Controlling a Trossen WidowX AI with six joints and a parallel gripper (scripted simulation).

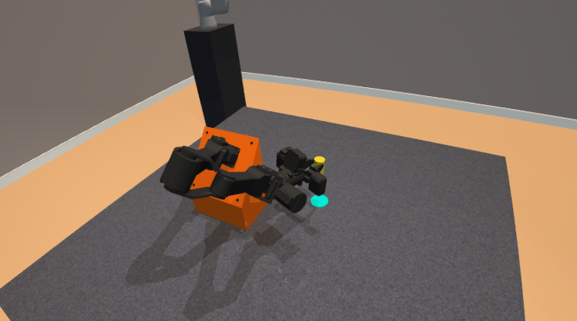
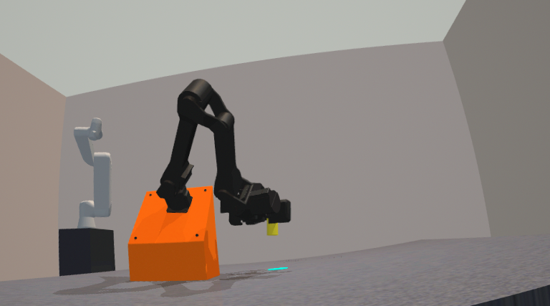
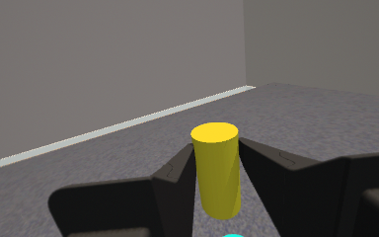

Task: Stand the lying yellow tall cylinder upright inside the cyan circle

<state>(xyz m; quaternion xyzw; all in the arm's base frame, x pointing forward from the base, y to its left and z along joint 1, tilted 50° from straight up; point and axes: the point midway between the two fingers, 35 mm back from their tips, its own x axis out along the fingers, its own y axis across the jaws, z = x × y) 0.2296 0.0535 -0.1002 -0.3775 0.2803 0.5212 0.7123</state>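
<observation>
My gripper tip is now 16 cm above the cyan circle and 1 cm to the left of it. The rest, counted from my gripper tip: yellow tall cylinder (2 cm below).
</observation>
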